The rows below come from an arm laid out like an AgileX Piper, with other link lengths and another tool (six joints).
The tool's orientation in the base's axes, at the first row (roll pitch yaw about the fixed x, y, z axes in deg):
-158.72, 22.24, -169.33
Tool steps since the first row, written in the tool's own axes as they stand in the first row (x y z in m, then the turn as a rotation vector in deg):
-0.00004, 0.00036, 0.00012, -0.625, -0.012, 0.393
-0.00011, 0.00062, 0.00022, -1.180, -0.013, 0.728
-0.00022, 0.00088, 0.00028, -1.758, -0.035, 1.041
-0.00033, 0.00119, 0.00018, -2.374, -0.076, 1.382
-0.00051, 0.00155, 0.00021, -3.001, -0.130, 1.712
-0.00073, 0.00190, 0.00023, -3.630, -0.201, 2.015
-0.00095, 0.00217, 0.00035, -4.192, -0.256, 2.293
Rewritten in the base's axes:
0.00007, 0.00031, -0.00021, 0.732, -0.019, -0.098
0.00017, 0.00054, -0.00036, 1.375, -0.022, -0.177
0.00028, 0.00078, -0.00045, 2.031, -0.035, -0.221
0.00033, 0.00112, -0.00043, 2.734, -0.067, -0.268
0.00049, 0.00148, -0.00051, 3.443, -0.107, -0.297
0.00069, 0.00185, -0.00056, 4.143, -0.154, -0.297
0.00093, 0.00210, -0.00067, 4.771, -0.191, -0.305

